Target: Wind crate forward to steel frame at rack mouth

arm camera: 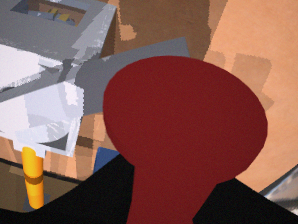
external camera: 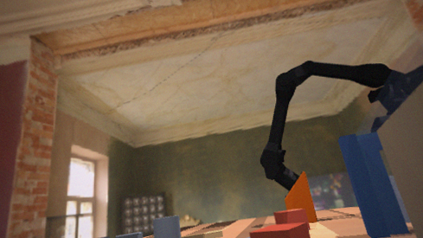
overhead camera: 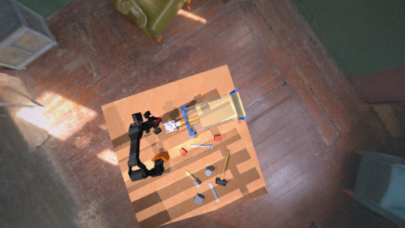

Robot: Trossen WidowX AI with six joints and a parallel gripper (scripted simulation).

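My gripper tip is 1 cm short of the winch handle, 3 cm to the left of it and 3 cm above it. From my gripper tip the other things lie so: grey hand winch (4 cm ahead, 9 cm to the right, 10 cm below); red knob (2 cm behind, 1 cm to the right); clear-panelled guard cubby (46 cm ahead, 6 cm to the right, 2 cm below).
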